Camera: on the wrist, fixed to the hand. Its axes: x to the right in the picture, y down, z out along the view.
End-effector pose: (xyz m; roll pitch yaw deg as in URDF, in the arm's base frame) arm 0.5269 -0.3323 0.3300 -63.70 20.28 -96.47
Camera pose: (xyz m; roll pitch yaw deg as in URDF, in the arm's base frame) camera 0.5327 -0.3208 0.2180 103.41 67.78 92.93
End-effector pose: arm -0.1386 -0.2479 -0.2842 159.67 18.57 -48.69
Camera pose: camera -0.1641 -0.3374 -0.2206 158.51 -47.47 -119.97
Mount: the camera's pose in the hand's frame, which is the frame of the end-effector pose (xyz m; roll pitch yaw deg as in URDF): 0.0275 0.0999 -0.0444 5.55 29.83 91.92
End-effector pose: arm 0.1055 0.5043 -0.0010 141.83 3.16 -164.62
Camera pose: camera 0.0603 0.5449 0.0940 -179.72 -67.98 108.76
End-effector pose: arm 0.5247 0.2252 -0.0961 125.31 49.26 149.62
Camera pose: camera 0.4500 0.2939 -0.0470 99.41 -42.18 142.24
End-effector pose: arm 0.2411 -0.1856 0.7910 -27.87 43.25 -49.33
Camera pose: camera 0.2670 -0.1121 0.7096 65.63 36.55 89.01
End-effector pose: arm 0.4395 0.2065 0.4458 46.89 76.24 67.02
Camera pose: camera 0.3655 0.2899 0.4292 81.39 -5.62 140.82
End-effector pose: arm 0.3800 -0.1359 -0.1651 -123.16 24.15 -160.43
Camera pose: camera 0.3485 -0.0497 -0.2305 157.22 23.71 96.17
